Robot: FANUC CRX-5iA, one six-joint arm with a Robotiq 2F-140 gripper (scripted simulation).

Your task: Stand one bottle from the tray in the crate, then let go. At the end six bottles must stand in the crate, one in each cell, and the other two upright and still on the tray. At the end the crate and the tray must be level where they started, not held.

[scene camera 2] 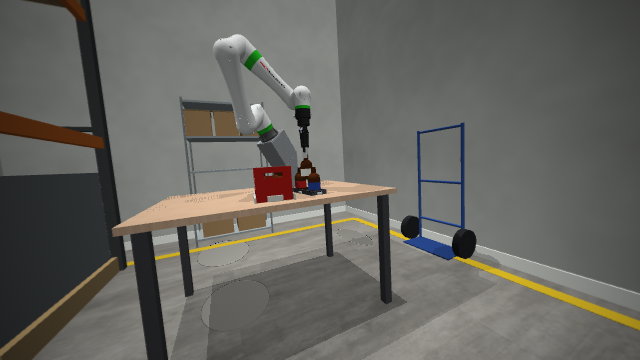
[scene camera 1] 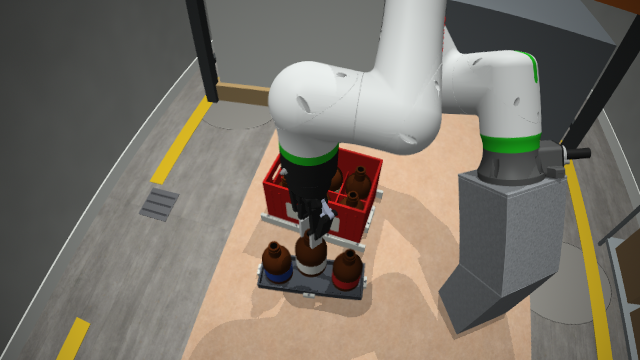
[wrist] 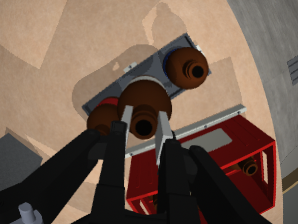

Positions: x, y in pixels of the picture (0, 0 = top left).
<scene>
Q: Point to a crate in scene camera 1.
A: At 350, 222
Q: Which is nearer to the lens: the blue-labelled bottle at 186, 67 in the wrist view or the red-labelled bottle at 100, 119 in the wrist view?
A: The blue-labelled bottle.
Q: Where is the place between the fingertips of my gripper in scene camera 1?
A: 310, 238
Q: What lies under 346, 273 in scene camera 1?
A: A red-labelled bottle.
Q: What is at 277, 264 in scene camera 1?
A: A blue-labelled bottle.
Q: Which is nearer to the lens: the blue-labelled bottle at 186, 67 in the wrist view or the tray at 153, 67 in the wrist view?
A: The blue-labelled bottle.
</scene>
